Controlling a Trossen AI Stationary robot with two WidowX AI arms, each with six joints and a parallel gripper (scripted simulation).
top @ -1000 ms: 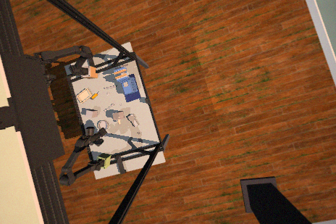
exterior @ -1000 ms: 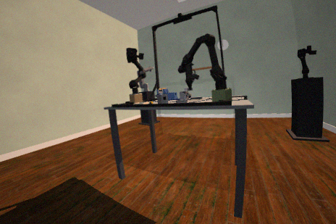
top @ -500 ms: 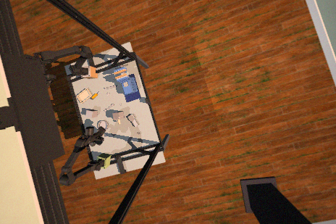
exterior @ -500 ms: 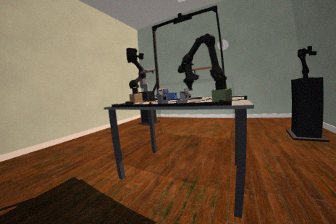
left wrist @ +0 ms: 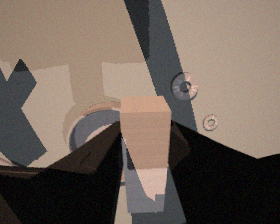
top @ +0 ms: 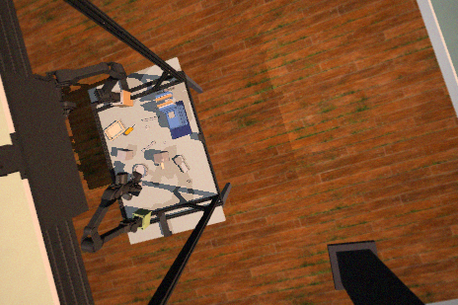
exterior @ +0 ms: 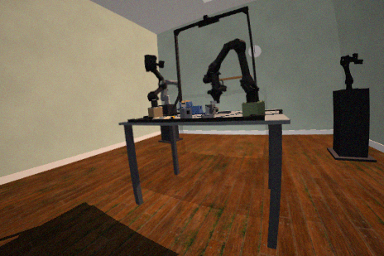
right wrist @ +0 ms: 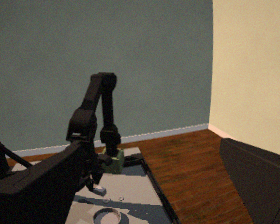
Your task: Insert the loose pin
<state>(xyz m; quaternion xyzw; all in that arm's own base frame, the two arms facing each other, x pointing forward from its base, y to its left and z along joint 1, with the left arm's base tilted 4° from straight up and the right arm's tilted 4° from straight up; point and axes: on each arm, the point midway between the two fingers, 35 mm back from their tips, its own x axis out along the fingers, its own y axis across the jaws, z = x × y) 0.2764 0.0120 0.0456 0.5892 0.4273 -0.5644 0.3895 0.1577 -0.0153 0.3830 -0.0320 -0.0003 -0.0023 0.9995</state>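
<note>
My left gripper is now 4 cm short of the round dish, 7 cm to the left of it and 12 cm above it. From my left hand the other things lie so: orange tool 7 cm ahead, 38 cm to the right, 13 cm below; cream round pin 16 cm behind, 11 cm to the right, 8 cm below; grey square pin 1 cm ahead, 1 cm to the right, 3 cm below.
</note>
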